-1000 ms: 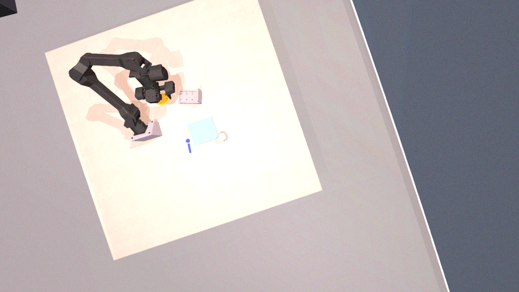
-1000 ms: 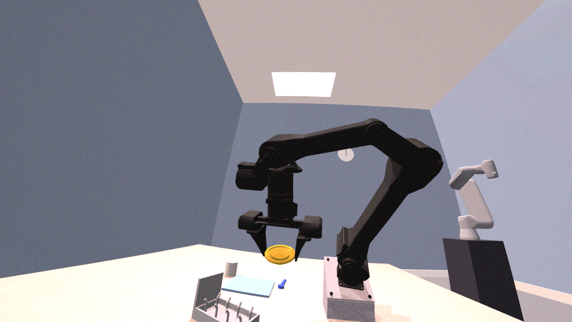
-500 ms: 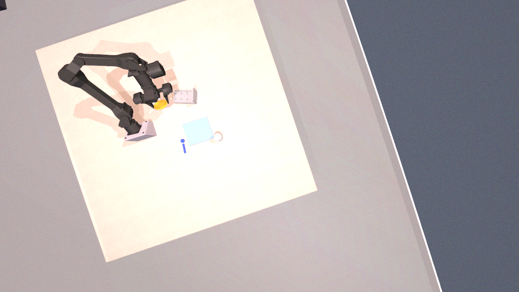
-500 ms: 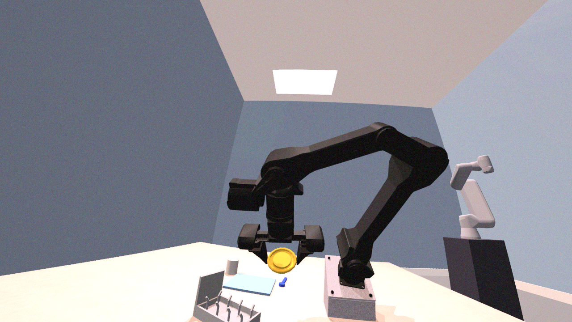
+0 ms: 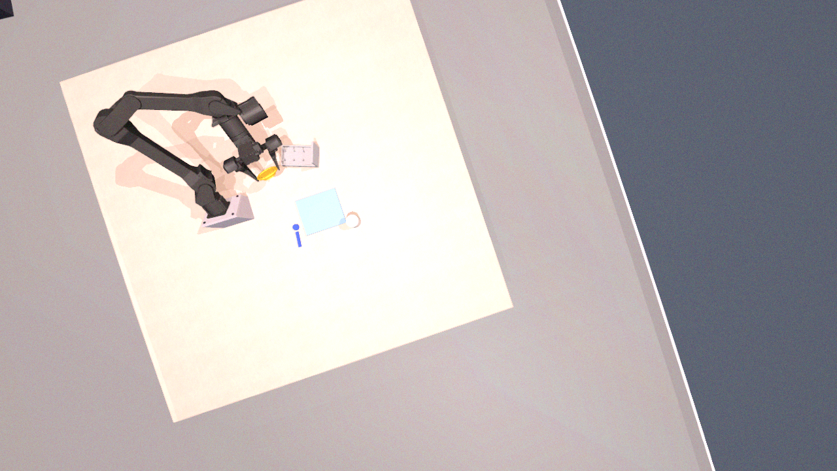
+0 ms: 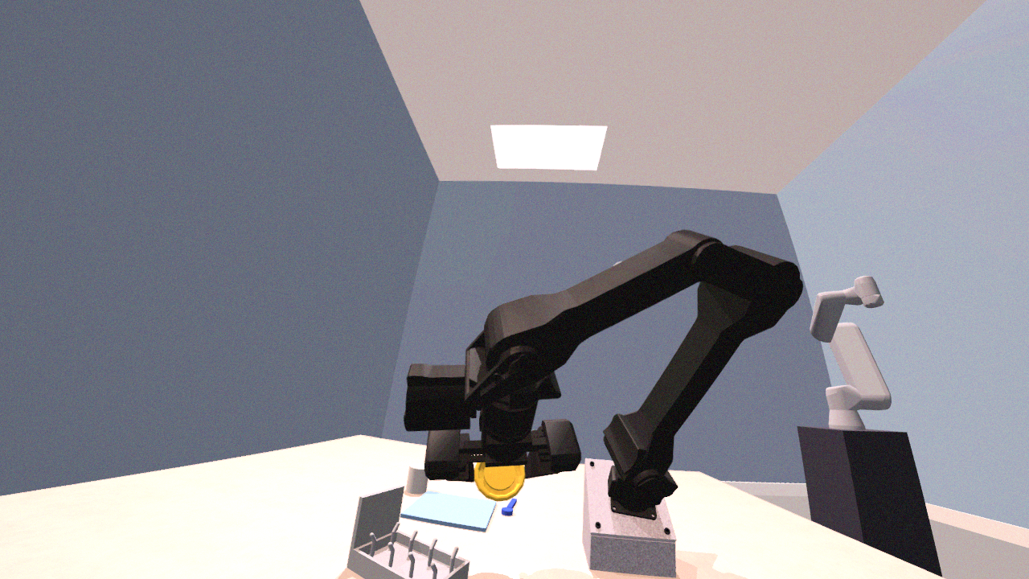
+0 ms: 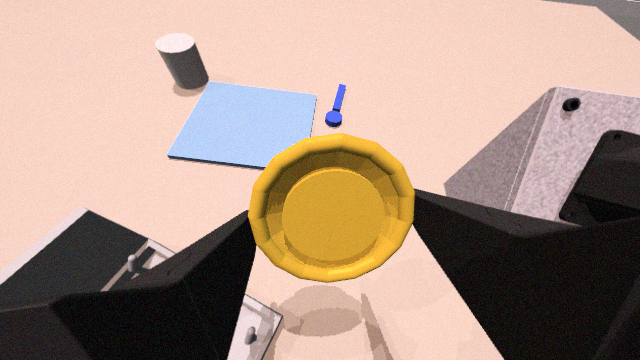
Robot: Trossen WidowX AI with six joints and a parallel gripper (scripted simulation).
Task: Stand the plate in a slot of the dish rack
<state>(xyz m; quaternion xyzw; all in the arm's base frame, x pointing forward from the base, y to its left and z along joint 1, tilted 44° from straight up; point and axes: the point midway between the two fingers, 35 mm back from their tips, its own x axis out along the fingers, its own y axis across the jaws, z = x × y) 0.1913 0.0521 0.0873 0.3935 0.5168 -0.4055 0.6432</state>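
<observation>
Right now my gripper tip is 90 mm short of the grey dish rack, 70 mm to the right of it and 90 mm above it. From my gripper tip the other things lie so: light blue mat 110 mm ahead, 140 mm to the right, 110 mm below; then blue spoon 20 mm ahead, 200 mm to the right, 110 mm below; then yellow plate 10 mm to the left, 10 mm above.
</observation>
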